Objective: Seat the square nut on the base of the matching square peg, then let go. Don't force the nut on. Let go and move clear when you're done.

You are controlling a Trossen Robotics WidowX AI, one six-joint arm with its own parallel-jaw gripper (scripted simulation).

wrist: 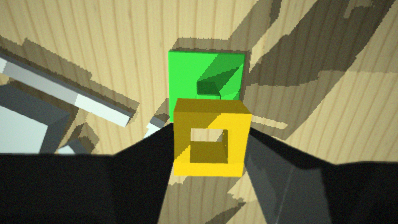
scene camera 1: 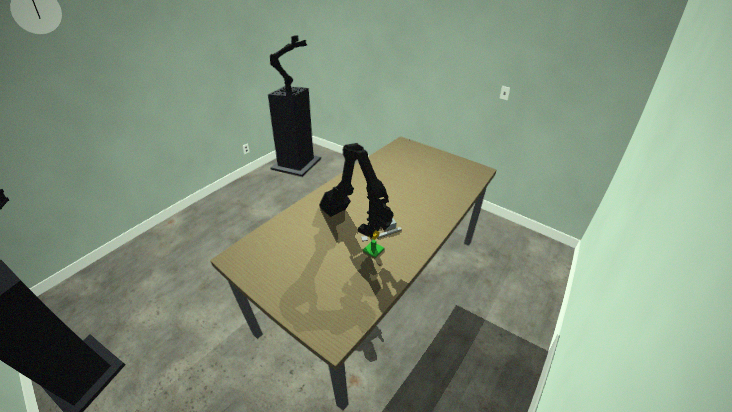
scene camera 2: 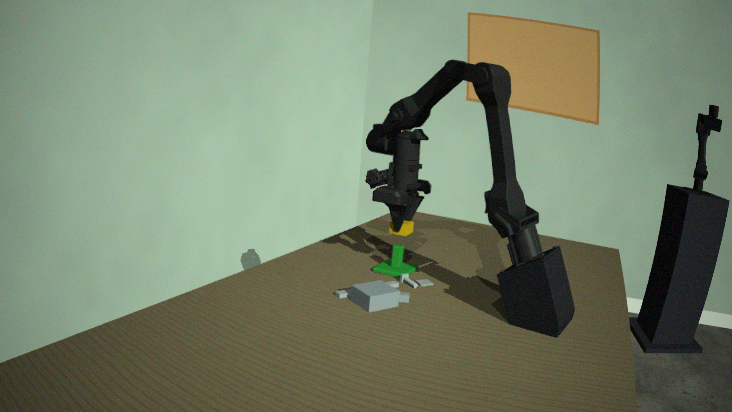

Scene:
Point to a grey block-shaped object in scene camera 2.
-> At 373,296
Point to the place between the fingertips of my gripper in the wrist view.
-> At 208,130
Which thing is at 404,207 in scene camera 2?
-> My gripper.

